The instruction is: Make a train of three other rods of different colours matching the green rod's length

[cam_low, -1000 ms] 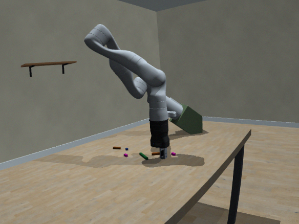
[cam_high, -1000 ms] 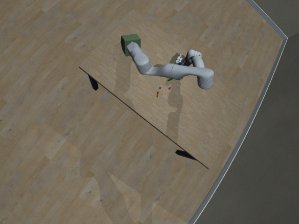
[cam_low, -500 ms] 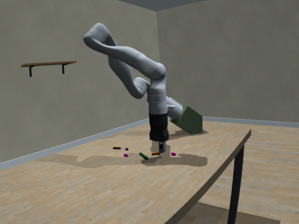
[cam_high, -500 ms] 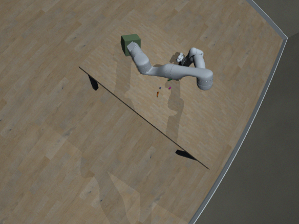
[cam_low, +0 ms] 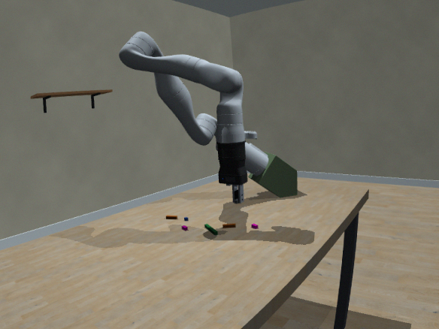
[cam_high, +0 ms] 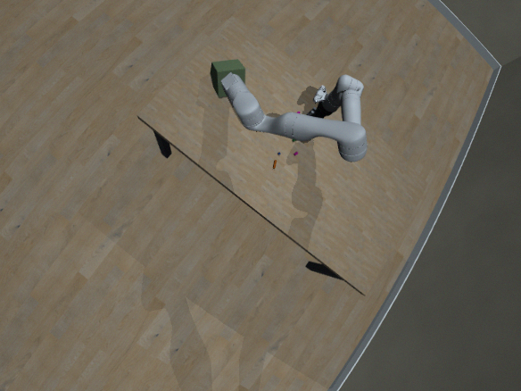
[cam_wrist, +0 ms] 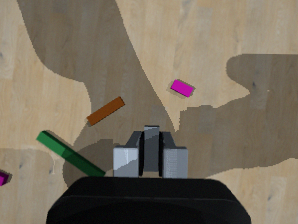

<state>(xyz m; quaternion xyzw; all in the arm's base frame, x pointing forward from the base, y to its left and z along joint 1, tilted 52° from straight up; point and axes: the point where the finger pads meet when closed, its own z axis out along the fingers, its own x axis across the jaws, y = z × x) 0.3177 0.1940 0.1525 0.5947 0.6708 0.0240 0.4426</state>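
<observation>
The blue rod lies 21 cm to the right of my hand, 11 cm below it and 4 cm behind it. Round my hand: grey rod (1 cm below); then green rod (11 cm below, 9 cm to the right, 2 cm ahead).
</observation>
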